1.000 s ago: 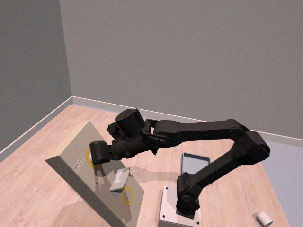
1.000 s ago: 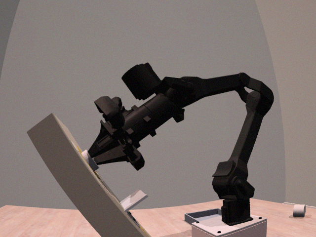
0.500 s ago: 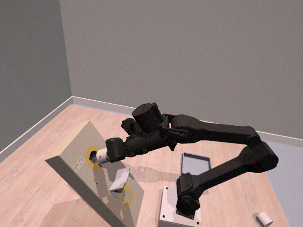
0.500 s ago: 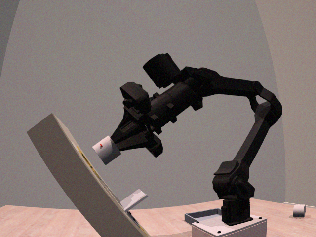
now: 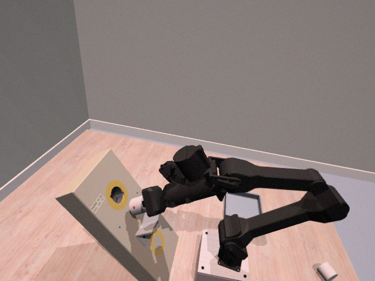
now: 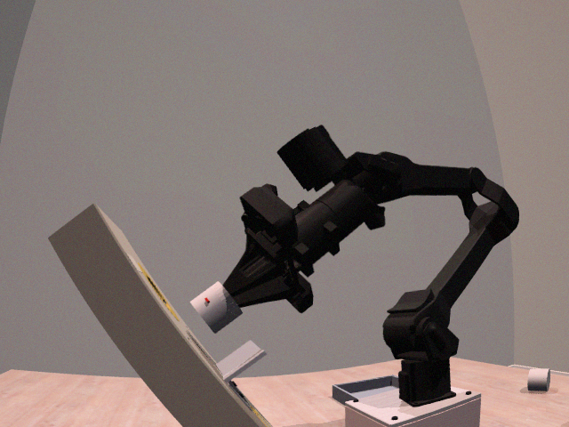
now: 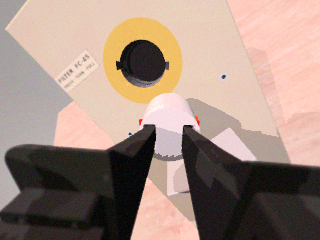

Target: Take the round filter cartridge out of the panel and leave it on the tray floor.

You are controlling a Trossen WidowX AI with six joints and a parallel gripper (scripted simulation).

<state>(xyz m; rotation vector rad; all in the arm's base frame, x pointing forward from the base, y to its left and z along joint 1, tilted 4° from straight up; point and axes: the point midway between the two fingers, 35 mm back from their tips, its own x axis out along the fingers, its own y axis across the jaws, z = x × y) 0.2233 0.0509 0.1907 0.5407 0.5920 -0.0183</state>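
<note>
Now: the round filter cartridge 10 mm ahead of my gripper tip and 10 mm below it. The rest, counted from my gripper tip: grey tray (280 mm behind, 340 mm to the right, 230 mm below); then beige service panel (40 mm ahead, 10 mm to the left, 70 mm below).
</note>
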